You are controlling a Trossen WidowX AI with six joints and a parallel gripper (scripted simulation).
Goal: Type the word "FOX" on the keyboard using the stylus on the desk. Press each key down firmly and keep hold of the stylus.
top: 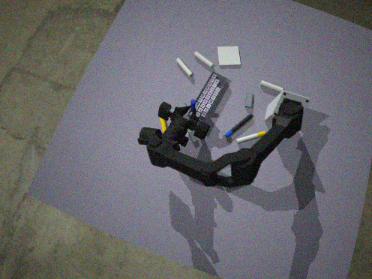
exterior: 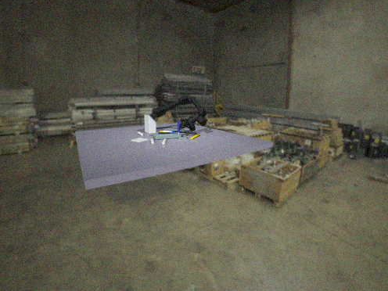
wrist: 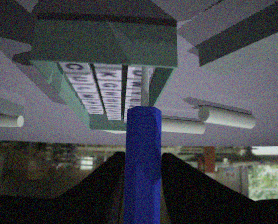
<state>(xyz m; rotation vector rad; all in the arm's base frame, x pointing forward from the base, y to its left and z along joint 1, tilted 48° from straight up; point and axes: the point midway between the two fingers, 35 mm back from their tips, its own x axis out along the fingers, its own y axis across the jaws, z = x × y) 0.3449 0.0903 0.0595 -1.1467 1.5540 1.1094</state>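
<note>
My gripper tip is 4 cm past the o key, 8 cm to the left of it and 6 cm above it. The rest, counted from my gripper tip: x key: 7 cm behind, 10 cm to the right, 6 cm below; then stylus tip: 5 cm below; then blue stylus: 1 cm below.
</note>
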